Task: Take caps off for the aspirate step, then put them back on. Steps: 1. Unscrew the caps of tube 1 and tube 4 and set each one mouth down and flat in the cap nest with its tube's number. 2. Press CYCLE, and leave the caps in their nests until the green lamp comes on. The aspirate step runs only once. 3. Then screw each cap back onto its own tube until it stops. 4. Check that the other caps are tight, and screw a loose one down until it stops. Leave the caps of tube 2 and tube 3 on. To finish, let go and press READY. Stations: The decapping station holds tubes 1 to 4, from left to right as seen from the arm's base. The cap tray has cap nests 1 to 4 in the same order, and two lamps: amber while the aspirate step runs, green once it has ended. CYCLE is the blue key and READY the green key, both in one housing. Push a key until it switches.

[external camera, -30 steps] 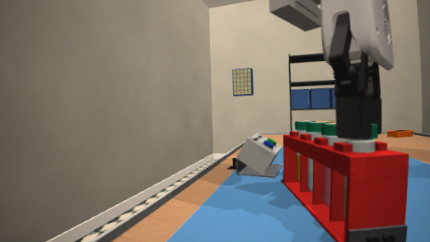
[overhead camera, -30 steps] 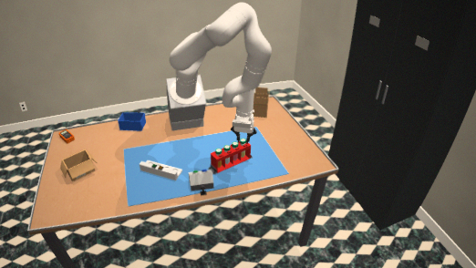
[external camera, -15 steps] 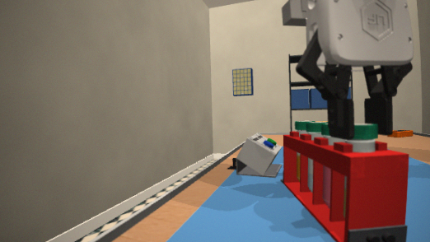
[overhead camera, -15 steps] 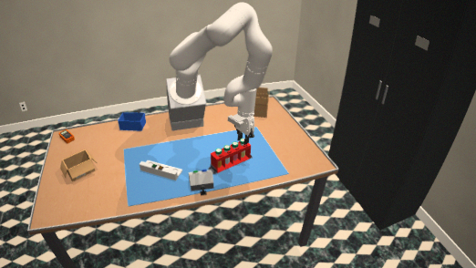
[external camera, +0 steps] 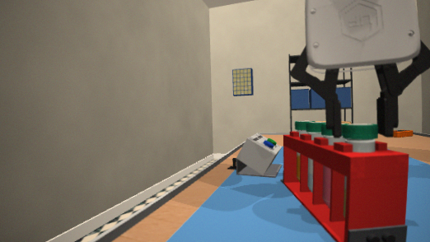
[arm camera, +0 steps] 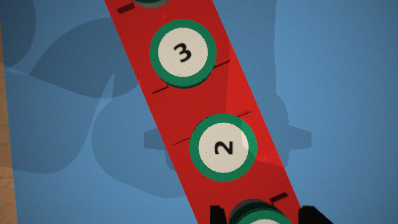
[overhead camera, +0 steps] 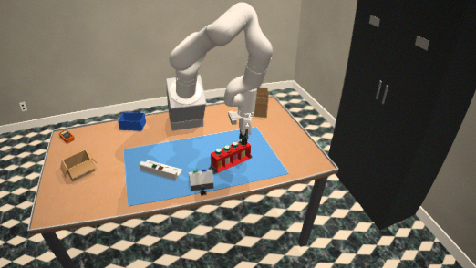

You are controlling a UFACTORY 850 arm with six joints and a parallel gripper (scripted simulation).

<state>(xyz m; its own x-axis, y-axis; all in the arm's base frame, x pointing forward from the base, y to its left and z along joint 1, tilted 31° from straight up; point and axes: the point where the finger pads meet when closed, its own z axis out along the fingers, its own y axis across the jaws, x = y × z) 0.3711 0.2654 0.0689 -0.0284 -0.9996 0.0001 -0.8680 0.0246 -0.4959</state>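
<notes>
Now: the green cap 10 mm below my hand. The rest, counted from my hand: key housing 250 mm to the right, 160 mm ahead, 80 mm below; blue cycle key 230 mm to the right, 140 mm ahead, 60 mm below; tube cap 140 mm to the right, 60 mm ahead, 20 mm below.
</notes>
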